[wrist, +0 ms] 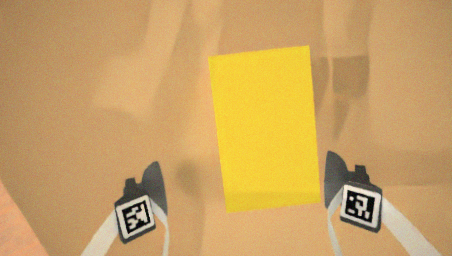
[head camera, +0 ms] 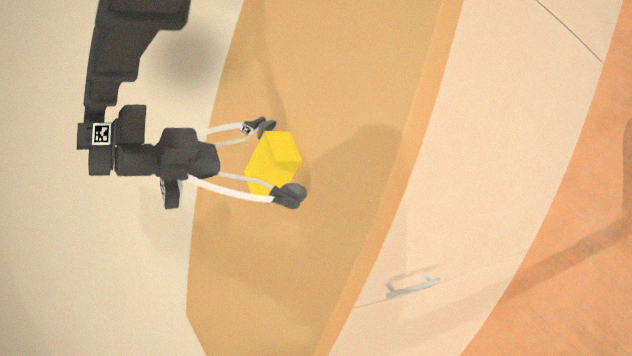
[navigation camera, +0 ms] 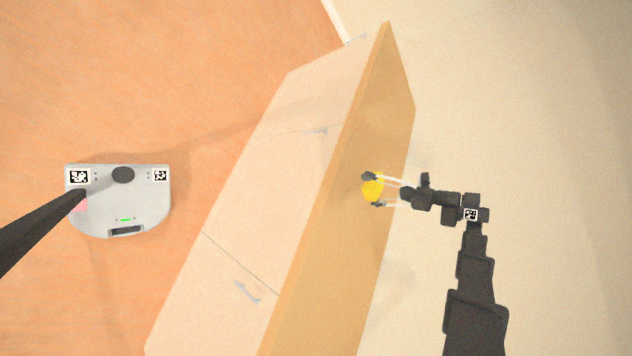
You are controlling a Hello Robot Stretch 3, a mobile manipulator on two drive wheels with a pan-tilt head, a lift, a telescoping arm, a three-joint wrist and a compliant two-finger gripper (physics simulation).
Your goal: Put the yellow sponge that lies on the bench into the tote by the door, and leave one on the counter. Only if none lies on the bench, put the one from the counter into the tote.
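Where they show: gripper, between the fingertips: point(wrist: 242, 175) point(head camera: 289, 160) point(navigation camera: 366, 189); robot's base, origin of its link: point(navigation camera: 123, 173).
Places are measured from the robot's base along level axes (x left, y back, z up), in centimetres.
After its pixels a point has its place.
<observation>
A yellow sponge point(head camera: 270, 162) {x -65.6, y 1.7, z 95.6 cm} point(navigation camera: 372, 187) {x -64.6, y 1.1, z 95.0 cm} point(wrist: 265, 125) {x -69.8, y 0.8, z 95.6 cm} stands as a block on the wooden top point(head camera: 350, 75) {x -51.7, y 13.4, z 91.0 cm} point(navigation camera: 334, 240) {x -47.4, y 17.3, z 91.1 cm} point(wrist: 60, 60) {x -65.2, y -15.6, z 91.1 cm} of a pale cabinet with handles, which looks like the counter. My gripper point(head camera: 280, 161) {x -65.6, y 2.1, z 92.3 cm} point(navigation camera: 374, 190) {x -65.6, y 2.1, z 92.3 cm} point(wrist: 242, 175) {x -65.6, y 2.1, z 92.3 cm} is open, with one finger on each side of the sponge's near end. In the wrist view the right finger is close beside the sponge and the left finger stands clearly apart from it. The tote and the bench do not show in these views.
The cabinet's pale front point(head camera: 480, 150) {x -44.8, y 3.9, z 68.7 cm} point(navigation camera: 240, 200) {x -40.8, y 11.2, z 40.7 cm} has bar handles point(head camera: 412, 288) {x -54.2, y -19.4, z 75.3 cm} point(navigation camera: 247, 292). My base point(navigation camera: 120, 200) {x 1.3, y 10.4, z 16.0 cm} stands on the orange floor point(navigation camera: 150, 75) {x -10.3, y -50.2, z 0.0 cm} in front of it. My arm point(head camera: 117, 50) {x -32.8, y 8.4, z 126.1 cm} point(navigation camera: 475, 320) {x -22.7, y 8.2, z 125.7 cm} reaches along the pale wall side of the wooden top.
</observation>
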